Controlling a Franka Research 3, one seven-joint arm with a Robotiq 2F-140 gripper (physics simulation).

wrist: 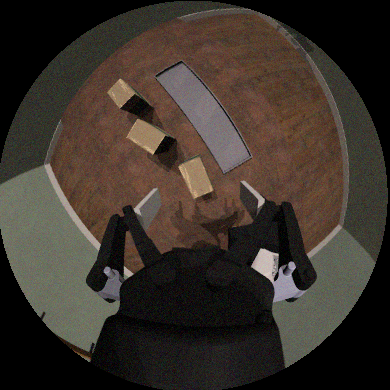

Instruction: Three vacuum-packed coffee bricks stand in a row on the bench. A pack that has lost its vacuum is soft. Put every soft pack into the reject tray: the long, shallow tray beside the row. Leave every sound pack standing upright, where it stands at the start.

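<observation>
Three tan coffee bricks stand in a row on the bench, seen from above in the wrist view. The far brick [120, 94] is at the upper left, the middle brick [149, 136] is in the centre of the row, and the near brick [198, 176] is closest to the gripper. The long, shallow grey reject tray [205, 110] lies to the right of the row and is empty. My gripper [198, 192] is wide open, with its fingertips on either side of and slightly below the near brick in the view. Which packs are soft cannot be told.
The brown bench [295, 135] has pale edges at its left, right and lower sides. A small white object [265, 263] shows partly behind the gripper's right linkage. The gripper's shadow falls on the bench between the fingers. Green floor lies beyond the lower edges.
</observation>
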